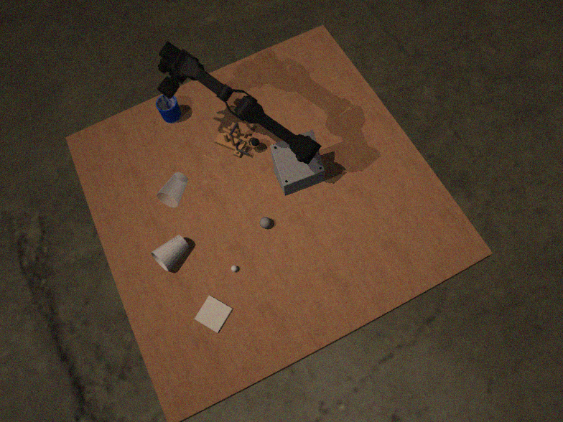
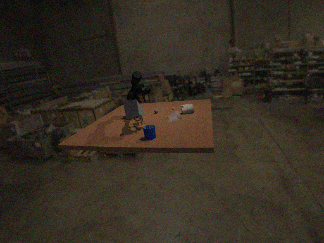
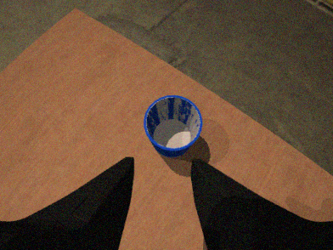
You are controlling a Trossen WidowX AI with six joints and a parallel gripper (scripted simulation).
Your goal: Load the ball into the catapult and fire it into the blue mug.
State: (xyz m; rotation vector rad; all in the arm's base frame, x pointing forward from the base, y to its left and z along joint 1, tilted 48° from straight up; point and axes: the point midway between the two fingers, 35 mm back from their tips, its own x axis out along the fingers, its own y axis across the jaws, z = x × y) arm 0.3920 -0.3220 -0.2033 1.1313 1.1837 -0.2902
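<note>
Right now the black ball is 25 cm behind my gripper tip, 23 cm to the left of it and 21 cm below it. Round my gripper tip: blue mug (5 cm ahead, 7 cm to the right, 25 cm below); grey ball (18 cm behind, 56 cm to the left, 25 cm below); wooden catapult (19 cm behind, 19 cm to the left, 22 cm below).
</note>
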